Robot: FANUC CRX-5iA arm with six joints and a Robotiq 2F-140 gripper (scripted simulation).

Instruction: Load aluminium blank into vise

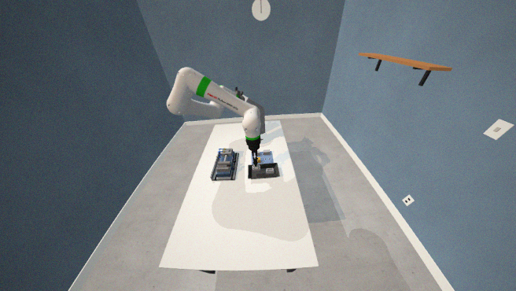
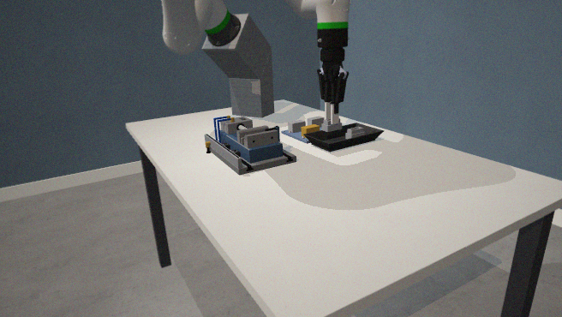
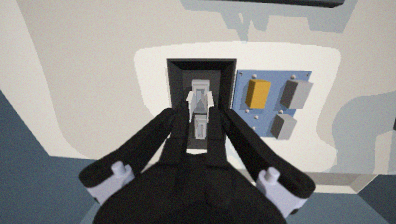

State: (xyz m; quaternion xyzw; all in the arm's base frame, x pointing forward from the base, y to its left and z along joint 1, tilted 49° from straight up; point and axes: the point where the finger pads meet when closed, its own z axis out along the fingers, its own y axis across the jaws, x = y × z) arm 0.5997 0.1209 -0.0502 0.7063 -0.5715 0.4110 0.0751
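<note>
Right now my hand is 130 mm past the brass blank, 90 mm above it and 10 mm to the right of it. Also, from my hand: aluminium blank: 220 mm behind, 90 mm below.
</note>
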